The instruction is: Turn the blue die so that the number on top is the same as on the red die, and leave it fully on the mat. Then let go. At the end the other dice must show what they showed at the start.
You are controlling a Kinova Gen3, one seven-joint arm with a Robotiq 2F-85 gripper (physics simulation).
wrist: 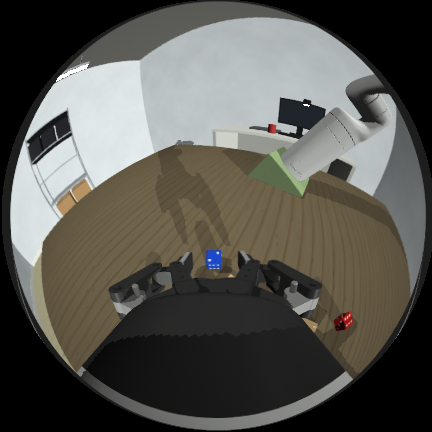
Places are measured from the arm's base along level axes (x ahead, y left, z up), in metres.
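Where they show: gripper, fingertip midpoint: (214, 258); arm's base, link origin: (292, 166).
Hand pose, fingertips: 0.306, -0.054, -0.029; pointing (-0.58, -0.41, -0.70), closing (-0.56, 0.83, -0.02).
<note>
Each offset is from my fingertips to the top centre of the thing, as dx, dy, dz. "pt": to the spot under its first point.
The blue die {-0.001, -0.003, +0.003} (214, 259) shows in the gap between my fingertips, with visible space on both sides. Its larger upper face in the view shows two white pips; the narrow face below it shows two rows of three. My gripper (214, 258) is open and holds nothing. The red die {+0.010, +0.207, +0.003} (343, 321) stands at the lower right, well away from my fingers. Its bright right face shows several white pips; its left face is dark, and I cannot tell its top number. I cannot make out the mat for certain; my gripper body hides much of the near area.
Tan patches show past the gripper body, a small one {pt +0.005, +0.028, -0.013} (231, 275) beside the right finger and another {pt +0.024, +0.153, -0.013} (310, 324) left of the red die. The arm's grey link (320, 145) rises by a green wedge-shaped block (280, 175) at the back right. A desk with a monitor (301, 114) stands behind.
</note>
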